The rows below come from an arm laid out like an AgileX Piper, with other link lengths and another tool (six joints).
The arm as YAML. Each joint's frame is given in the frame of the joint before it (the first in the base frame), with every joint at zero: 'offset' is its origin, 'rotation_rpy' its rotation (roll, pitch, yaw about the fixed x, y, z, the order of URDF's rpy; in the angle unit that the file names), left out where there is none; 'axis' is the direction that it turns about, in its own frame. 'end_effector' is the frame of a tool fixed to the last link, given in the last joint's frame.
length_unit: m
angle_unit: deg
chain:
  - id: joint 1
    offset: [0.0, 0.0, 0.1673]
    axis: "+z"
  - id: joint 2
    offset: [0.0, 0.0, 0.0]
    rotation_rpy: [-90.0, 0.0, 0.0]
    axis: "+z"
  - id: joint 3
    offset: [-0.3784, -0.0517, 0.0]
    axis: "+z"
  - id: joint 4
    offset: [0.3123, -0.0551, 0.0]
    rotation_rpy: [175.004, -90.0, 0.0]
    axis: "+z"
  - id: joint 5
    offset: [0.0, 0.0, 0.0]
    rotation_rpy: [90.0, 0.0, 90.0]
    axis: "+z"
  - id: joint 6
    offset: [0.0, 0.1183, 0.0]
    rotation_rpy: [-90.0, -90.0, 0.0]
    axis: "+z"
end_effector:
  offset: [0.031, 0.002, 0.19]
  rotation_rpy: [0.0, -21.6, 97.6]
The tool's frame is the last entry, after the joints.
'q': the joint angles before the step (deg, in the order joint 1, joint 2, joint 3, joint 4, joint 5, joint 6). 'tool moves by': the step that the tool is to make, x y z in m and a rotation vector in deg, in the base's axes. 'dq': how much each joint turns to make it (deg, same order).
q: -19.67 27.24 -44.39 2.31 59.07 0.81
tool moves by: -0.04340 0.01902 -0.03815 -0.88 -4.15 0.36
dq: 0.00 -14.26 8.71 0.68 1.34 -0.03
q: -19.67 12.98 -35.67 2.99 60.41 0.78
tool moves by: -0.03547 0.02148 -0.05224 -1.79 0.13 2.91
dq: -0.01 -12.31 6.46 1.54 5.58 -3.40
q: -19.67 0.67 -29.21 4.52 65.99 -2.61
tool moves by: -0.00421 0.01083 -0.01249 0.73 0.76 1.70
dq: 0.03 -1.63 1.13 1.72 1.56 -1.10
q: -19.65 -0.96 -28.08 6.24 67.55 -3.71
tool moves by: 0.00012 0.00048 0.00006 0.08 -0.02 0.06
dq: 0.00 0.01 0.00 0.10 0.00 0.00
